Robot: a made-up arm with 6 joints. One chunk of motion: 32 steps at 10 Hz.
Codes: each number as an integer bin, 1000 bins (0 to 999) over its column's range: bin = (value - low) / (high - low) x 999, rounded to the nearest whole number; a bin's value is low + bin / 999 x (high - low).
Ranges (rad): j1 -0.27..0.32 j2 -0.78..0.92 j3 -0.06..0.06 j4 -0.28..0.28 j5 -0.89..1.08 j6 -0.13..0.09
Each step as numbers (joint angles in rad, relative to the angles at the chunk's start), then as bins.
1 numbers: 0.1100 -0.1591 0.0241 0.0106 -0.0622 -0.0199
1 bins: 643 365 700 518 420 500
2 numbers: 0.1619 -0.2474 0.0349 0.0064 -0.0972 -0.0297
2 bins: 731 313 790 511 402 455
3 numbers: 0.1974 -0.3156 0.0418 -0.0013 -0.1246 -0.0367
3 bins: 791 273 847 497 388 424
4 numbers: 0.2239 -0.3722 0.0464 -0.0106 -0.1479 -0.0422
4 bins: 836 240 886 481 376 399
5 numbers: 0.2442 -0.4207 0.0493 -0.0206 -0.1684 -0.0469
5 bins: 871 211 910 463 366 377
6 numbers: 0.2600 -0.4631 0.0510 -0.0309 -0.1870 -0.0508
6 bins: 897 186 924 444 356 360
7 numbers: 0.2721 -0.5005 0.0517 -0.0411 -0.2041 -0.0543
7 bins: 918 164 930 426 348 344
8 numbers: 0.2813 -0.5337 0.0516 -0.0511 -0.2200 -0.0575
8 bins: 933 145 929 408 340 329
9 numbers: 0.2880 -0.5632 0.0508 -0.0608 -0.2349 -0.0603
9 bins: 945 127 922 391 332 317
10 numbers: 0.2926 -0.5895 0.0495 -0.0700 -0.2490 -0.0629
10 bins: 953 112 912 375 325 305
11 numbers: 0.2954 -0.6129 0.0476 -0.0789 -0.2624 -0.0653
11 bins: 957 98 896 359 318 294
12 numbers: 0.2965 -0.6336 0.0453 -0.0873 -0.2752 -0.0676
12 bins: 959 86 877 344 312 283
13 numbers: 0.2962 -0.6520 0.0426 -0.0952 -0.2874 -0.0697
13 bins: 959 75 854 330 306 274
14 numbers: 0.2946 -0.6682 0.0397 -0.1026 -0.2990 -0.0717
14 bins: 956 66 830 316 300 265
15 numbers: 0.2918 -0.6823 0.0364 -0.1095 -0.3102 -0.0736
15 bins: 951 57 803 304 294 256
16 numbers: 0.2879 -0.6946 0.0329 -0.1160 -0.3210 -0.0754
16 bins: 945 50 773 293 289 248
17 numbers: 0.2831 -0.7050 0.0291 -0.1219 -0.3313 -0.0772
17 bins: 937 44 742 282 283 240
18 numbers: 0.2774 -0.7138 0.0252 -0.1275 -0.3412 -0.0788
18 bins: 927 39 709 272 278 232
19 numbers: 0.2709 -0.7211 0.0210 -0.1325 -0.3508 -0.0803
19 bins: 916 35 674 263 273 226
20 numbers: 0.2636 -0.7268 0.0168 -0.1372 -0.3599 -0.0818
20 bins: 904 31 639 255 269 219
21 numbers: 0.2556 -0.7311 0.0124 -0.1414 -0.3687 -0.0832
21 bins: 890 29 603 247 264 213
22 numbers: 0.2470 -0.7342 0.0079 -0.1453 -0.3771 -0.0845
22 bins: 875 27 565 240 260 207
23 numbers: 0.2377 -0.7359 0.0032 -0.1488 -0.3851 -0.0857
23 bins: 860 26 526 234 256 201
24 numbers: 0.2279 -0.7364 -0.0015 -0.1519 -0.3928 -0.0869
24 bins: 843 26 487 229 252 196
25 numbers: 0.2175 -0.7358 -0.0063 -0.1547 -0.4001 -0.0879
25 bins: 825 26 447 224 248 191
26 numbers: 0.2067 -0.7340 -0.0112 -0.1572 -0.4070 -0.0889
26 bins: 807 27 406 219 245 187
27 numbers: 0.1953 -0.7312 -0.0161 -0.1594 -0.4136 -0.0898
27 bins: 788 29 365 215 242 183
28 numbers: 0.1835 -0.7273 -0.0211 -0.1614 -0.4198 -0.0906
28 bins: 768 31 324 212 238 179
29 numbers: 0.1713 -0.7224 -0.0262 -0.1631 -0.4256 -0.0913
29 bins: 747 34 281 209 236 176
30 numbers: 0.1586 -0.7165 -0.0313 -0.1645 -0.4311 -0.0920
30 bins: 726 37 239 206 233 173
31 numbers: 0.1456 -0.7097 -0.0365 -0.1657 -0.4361 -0.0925
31 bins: 704 41 196 204 230 170
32 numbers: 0.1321 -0.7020 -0.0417 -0.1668 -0.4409 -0.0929
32 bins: 681 46 152 202 228 168
